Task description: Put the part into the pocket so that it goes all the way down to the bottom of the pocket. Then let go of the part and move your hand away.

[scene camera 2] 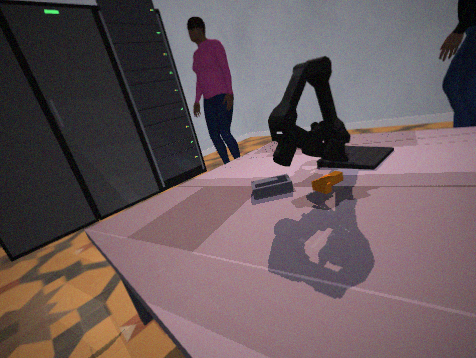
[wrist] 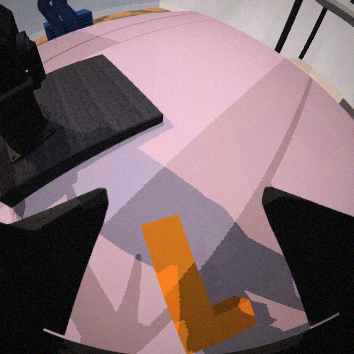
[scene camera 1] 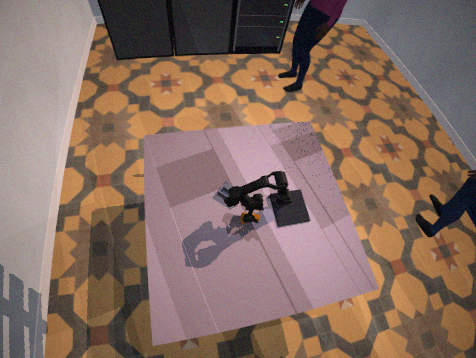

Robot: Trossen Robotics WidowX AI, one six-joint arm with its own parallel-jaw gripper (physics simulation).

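Pixels of known places: gripper, fingertip midpoint: (scene camera 2: 340, 158) (wrist: 186, 195) (scene camera 1: 260, 216); arm's base at its link origin: (wrist: 27, 133) (scene camera 1: 282, 200).
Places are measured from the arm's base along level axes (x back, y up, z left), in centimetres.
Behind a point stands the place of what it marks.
Note:
The orange L-shaped part (scene camera 1: 256, 217) @(x -20.7, y 0.7, z 4.8 cm) (scene camera 2: 327, 183) @(x -28.9, y 0.6, z 4.3 cm) (wrist: 186, 285) @(x -23.6, y 0.6, z 2.9 cm) lies flat on the table. In the wrist view its long bar runs up the lower middle, with its short leg to the right at the near end. The grey block with the pocket (scene camera 1: 223, 192) @(x -33.1, y -2.0, z -18.5 cm) (scene camera 2: 272, 187) @(x -32.9, y 0.6, z -13.3 cm) stands apart from the part, on its left in both scene views; the pocket's floor is too small to make out. My gripper (scene camera 1: 250, 214) (wrist: 186, 195) @(x -19.5, y 5.4, z 6.2 cm) is open and empty, above the part, with a finger towards each side of it in the wrist view. In scene view 2 the fingers are hard to make out.
The arm's black base plate (scene camera 1: 295, 216) @(x 3.4, y -0.8, z 12.5 cm) (scene camera 2: 372, 157) @(x -1.0, y -0.8, z 12.6 cm) (wrist: 105, 90) @(x -0.8, y -0.8, z 11.8 cm) lies on the pink table (scene camera 1: 200, 310) @(x -68.2, y -2.4, z 40.9 cm) (scene camera 2: 400, 250) @(x -52.9, y -2.4, z 24.3 cm) (wrist: 200, 65) @(x -3.3, y -2.4, z 30.2 cm), behind the part in scene view 2. The folded arm reaches over the table near the block. Black cabinets and people stand beyond the table.

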